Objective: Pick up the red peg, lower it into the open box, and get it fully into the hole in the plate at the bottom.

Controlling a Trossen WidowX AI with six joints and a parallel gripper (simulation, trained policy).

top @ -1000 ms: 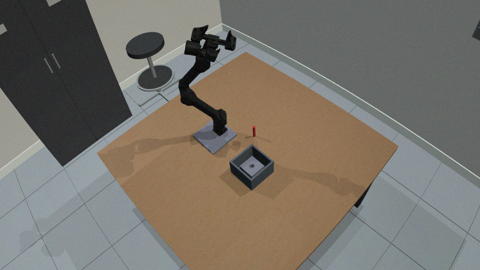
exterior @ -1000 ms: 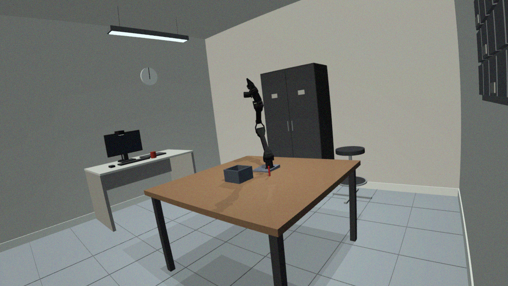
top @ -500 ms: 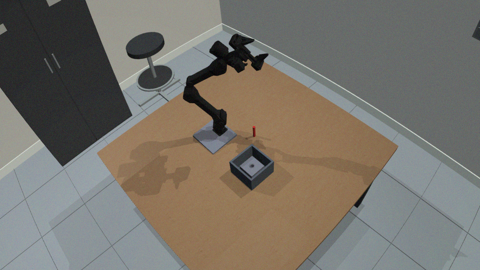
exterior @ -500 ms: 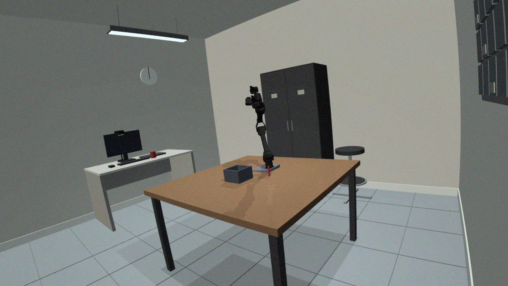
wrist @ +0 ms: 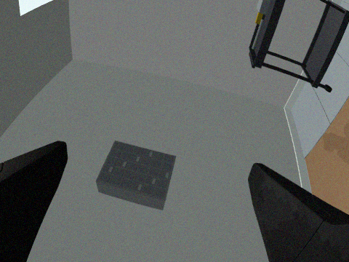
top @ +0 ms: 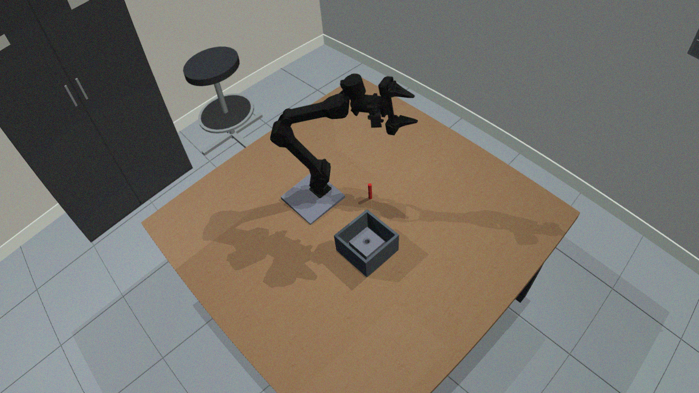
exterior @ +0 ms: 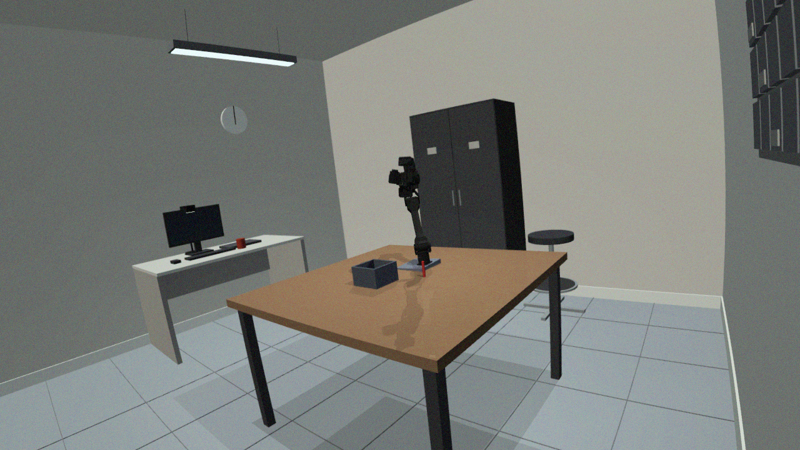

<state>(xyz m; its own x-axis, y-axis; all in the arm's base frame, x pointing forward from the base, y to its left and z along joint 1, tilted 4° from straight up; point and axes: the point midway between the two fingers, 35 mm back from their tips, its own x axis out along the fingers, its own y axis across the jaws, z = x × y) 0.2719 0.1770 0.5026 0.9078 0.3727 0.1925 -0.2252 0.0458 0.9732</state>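
The red peg is 48 cm below my gripper tip, 16 cm behind it and 5 cm to the right of it. Also, from my gripper tip: grey plate (47 cm below, 23 cm to the right); dark grey box (49 cm below, 23 cm to the right).
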